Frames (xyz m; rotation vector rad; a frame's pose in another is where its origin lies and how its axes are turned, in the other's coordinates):
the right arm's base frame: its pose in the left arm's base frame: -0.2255 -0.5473 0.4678 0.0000 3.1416 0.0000
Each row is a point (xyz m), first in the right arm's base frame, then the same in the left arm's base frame.
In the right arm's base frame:
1: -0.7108 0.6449 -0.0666
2: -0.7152 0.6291 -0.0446
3: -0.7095 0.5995 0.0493
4: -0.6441 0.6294 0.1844
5: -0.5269 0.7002 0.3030
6: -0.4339 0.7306 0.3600
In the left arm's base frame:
1: 0.4853 0.0976 0.5344
2: 0.4897 0.0818 0.5124
3: 0.4840 0.0522 0.4185
4: 0.4186 0.0821 0.2834
5: 0.3014 0.1529 0.1648
6: 0.2084 0.1833 0.1078

